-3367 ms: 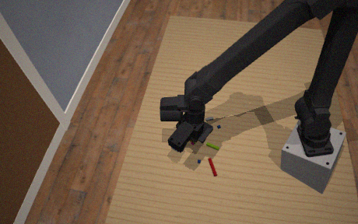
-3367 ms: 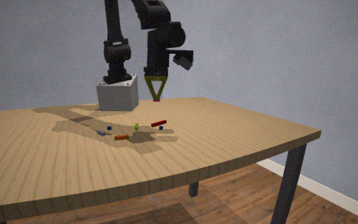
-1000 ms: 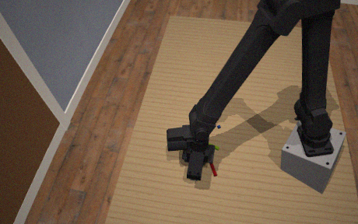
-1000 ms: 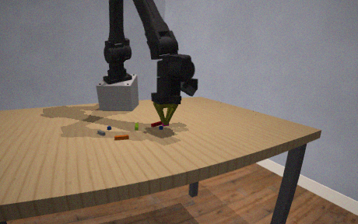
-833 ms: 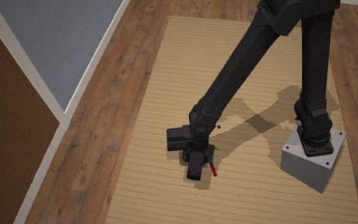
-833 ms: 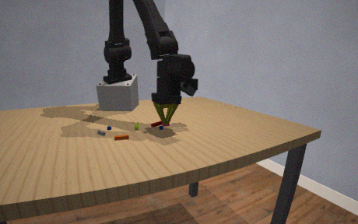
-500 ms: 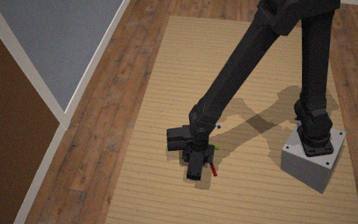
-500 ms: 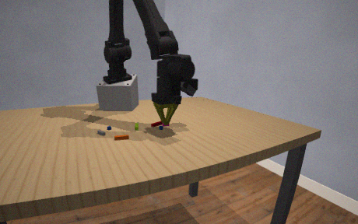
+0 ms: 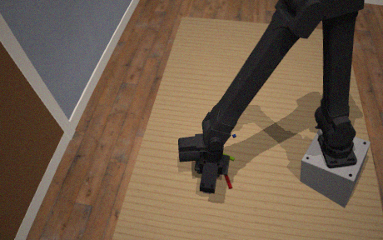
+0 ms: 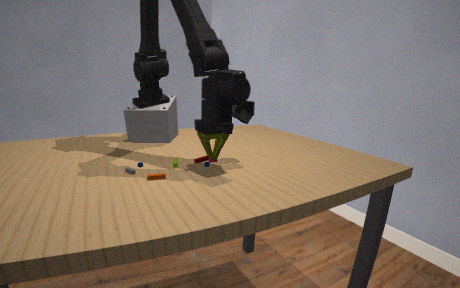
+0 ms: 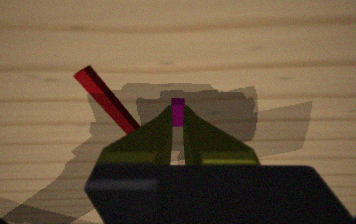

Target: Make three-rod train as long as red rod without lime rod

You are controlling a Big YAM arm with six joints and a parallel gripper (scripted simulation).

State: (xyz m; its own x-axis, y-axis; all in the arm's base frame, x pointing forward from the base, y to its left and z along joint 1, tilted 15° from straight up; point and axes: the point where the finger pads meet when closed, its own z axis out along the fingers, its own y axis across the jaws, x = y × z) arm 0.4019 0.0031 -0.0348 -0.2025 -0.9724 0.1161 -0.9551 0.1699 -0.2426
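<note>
My hand is 1 cm above the magenta rod. Also, from my hand: orange rod: 1 cm ahead, 16 cm to the right, 2 cm below; then red rod: 5 cm behind, 1 cm to the left, 2 cm below; then lime rod: 6 cm behind, 7 cm to the right, 2 cm below.
</note>
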